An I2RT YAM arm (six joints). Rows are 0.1 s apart.
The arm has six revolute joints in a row. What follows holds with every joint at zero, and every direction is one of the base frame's.
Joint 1 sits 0.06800 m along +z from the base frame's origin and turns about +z.
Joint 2 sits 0.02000 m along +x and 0.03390 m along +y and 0.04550 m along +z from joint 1 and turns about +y.
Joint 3 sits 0.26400 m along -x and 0.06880 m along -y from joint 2 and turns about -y.
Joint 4 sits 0.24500 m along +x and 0.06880 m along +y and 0.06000 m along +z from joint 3 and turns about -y.
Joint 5 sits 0.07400 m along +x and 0.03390 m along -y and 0.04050 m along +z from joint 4 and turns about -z.
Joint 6 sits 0.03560 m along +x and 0.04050 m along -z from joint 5 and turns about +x.
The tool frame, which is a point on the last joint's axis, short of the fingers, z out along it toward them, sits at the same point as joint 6; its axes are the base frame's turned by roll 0.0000, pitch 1.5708 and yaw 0.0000 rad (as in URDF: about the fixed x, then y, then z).
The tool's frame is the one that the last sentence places.
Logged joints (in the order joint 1, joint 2, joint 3, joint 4, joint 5, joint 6), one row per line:
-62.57 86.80 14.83 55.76 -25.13 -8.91
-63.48 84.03 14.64 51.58 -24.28 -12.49
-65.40 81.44 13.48 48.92 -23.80 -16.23
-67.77 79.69 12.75 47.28 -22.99 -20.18
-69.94 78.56 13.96 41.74 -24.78 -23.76
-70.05 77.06 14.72 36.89 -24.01 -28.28
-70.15 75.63 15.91 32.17 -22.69 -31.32
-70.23 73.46 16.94 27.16 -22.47 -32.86
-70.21 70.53 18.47 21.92 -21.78 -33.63
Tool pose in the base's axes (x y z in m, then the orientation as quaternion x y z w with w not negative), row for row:
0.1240 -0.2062 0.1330 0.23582 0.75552 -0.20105 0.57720
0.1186 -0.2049 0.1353 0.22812 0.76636 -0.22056 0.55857
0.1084 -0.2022 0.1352 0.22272 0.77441 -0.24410 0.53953
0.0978 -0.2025 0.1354 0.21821 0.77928 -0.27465 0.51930
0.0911 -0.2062 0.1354 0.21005 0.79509 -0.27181 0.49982
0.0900 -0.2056 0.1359 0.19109 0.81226 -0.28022 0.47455
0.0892 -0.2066 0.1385 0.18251 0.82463 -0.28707 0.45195
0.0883 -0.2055 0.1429 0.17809 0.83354 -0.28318 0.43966
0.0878 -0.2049 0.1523 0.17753 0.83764 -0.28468 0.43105
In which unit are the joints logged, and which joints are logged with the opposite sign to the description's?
The joints are logged in degrees. Opposite sign: none.
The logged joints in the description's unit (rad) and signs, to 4 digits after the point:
-1.0921 1.5149 0.2588 0.9732 -0.4386 -0.1555
-1.1079 1.4666 0.2555 0.9002 -0.4238 -0.2180
-1.1414 1.4214 0.2353 0.8538 -0.4154 -0.2833
-1.1828 1.3909 0.2225 0.8252 -0.4013 -0.3522
-1.2207 1.3711 0.2436 0.7285 -0.4325 -0.4147
-1.2226 1.3450 0.2569 0.6439 -0.4191 -0.4936
-1.2243 1.3200 0.2777 0.5615 -0.3960 -0.5466
-1.2257 1.2821 0.2957 0.4740 -0.3922 -0.5735
-1.2254 1.2310 0.3224 0.3826 -0.3801 -0.5870

